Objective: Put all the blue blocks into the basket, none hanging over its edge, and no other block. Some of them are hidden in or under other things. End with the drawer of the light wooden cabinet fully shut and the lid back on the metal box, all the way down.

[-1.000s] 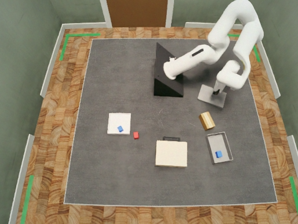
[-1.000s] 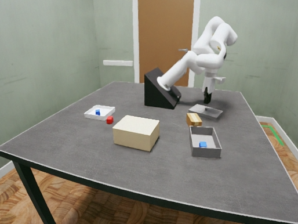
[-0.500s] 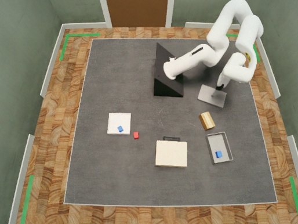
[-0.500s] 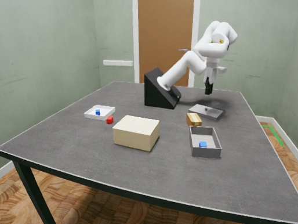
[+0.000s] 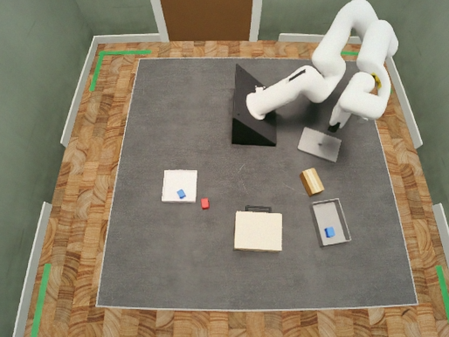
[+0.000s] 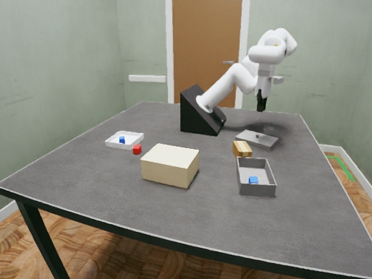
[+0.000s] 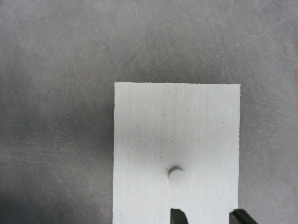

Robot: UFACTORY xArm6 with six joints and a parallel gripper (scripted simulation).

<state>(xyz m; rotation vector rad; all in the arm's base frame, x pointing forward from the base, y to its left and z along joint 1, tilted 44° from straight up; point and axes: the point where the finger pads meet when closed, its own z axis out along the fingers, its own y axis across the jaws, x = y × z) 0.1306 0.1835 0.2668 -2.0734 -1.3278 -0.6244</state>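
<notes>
Right now my hand is 380 mm short of the grey metal box, 20 mm to the left of it and 160 mm above it. From my hand the other things lie so: flat lid: 170 mm below; then light wooden cabinet: 410 mm ahead, 330 mm to the right, 140 mm below; then brown cardboard box: 200 mm ahead, 70 mm to the right, 150 mm below.
</notes>
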